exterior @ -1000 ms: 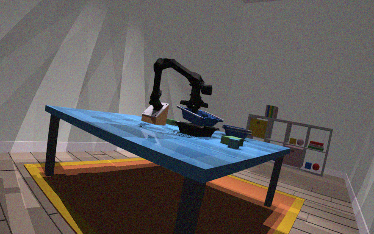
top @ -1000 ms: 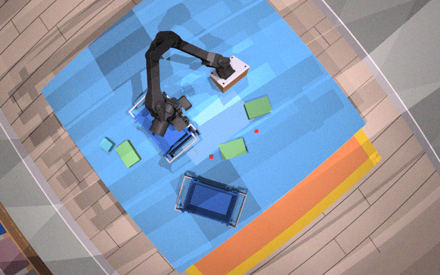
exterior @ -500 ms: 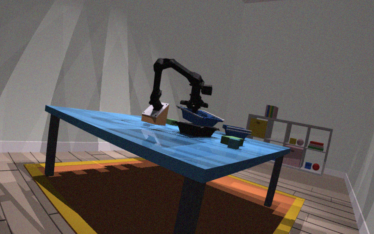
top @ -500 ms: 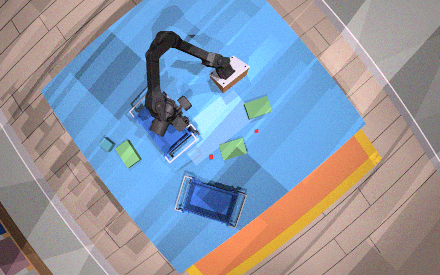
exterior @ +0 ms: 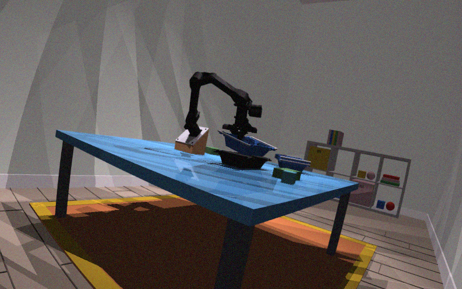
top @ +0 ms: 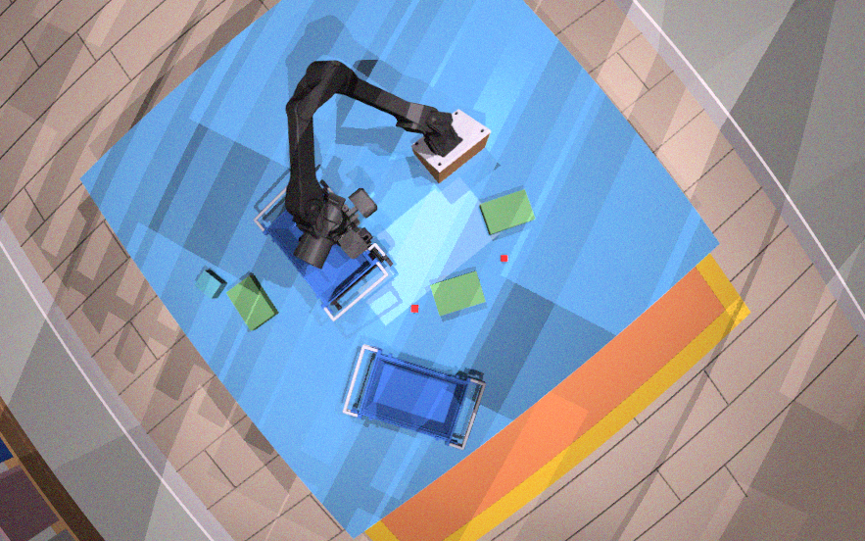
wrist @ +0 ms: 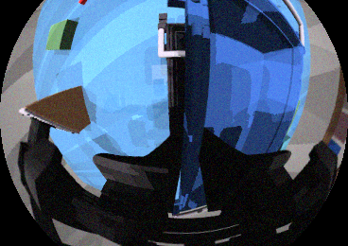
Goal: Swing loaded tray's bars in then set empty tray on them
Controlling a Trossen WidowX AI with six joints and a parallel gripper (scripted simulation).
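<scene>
The blue plastic tray is 70 mm ahead of my gripper tip and 20 mm above it. Round my gripper tip: teal cube 370 mm ahead, 150 mm to the right, 80 mm below.
</scene>
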